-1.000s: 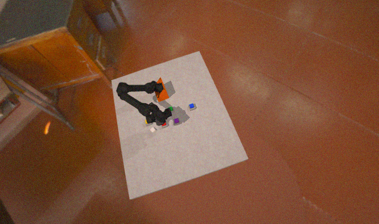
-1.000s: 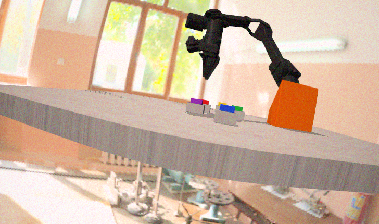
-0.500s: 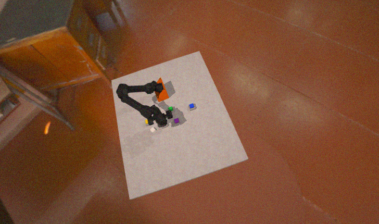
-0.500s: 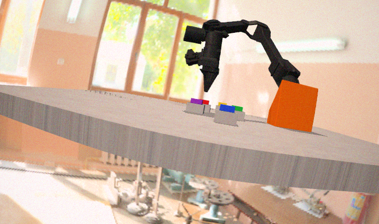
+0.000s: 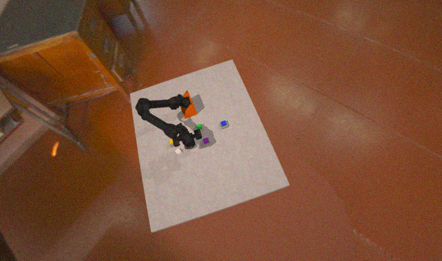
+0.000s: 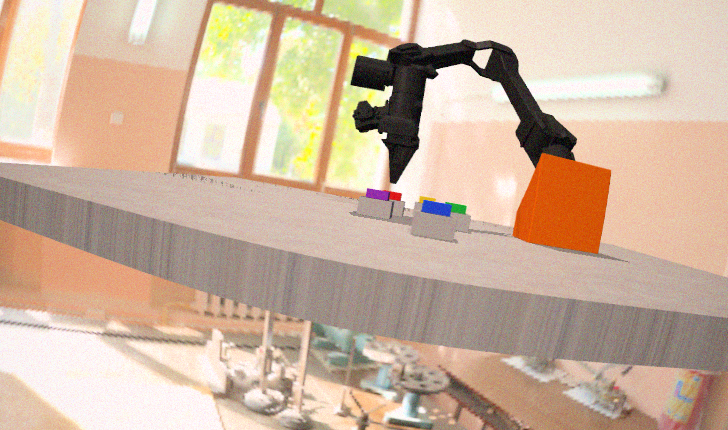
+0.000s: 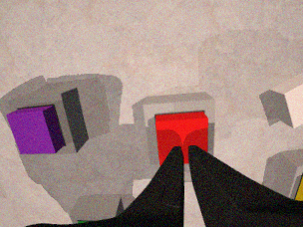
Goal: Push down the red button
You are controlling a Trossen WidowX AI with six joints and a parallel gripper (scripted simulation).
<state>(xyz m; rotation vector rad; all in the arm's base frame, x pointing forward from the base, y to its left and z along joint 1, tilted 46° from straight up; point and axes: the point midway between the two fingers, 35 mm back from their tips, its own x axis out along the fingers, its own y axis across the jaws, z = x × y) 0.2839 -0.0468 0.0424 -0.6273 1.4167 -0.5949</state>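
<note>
My gripper tip is 2 cm above the red button. Round my gripper tip: purple button 10 cm to the left, 2 cm below, 1 cm ahead; green button 11 cm behind, 9 cm to the left, 2 cm below; white block 10 cm to the right, 4 cm below, 1 cm ahead.
</note>
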